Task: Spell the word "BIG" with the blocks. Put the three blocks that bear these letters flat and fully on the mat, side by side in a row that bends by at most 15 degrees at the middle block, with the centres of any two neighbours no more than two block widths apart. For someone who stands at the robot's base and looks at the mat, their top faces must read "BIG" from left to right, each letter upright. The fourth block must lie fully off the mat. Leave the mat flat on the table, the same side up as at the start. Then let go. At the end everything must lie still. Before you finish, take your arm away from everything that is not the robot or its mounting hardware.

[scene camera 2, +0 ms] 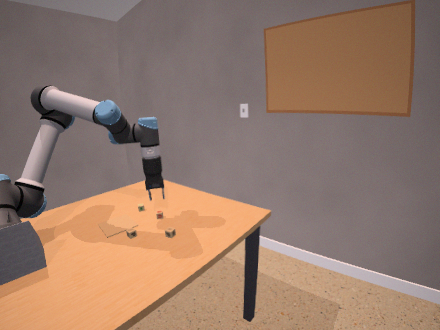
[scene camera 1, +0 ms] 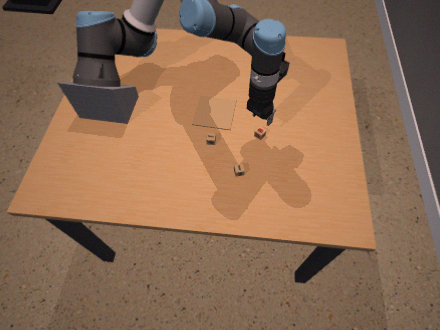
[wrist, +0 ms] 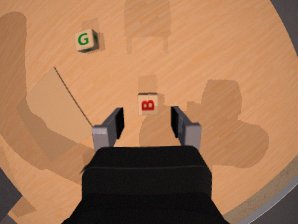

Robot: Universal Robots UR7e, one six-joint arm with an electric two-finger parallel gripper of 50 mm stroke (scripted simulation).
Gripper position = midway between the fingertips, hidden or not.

Observation:
I see my gripper [scene camera 1: 262, 119].
My gripper also shows in the wrist view [wrist: 147, 116].

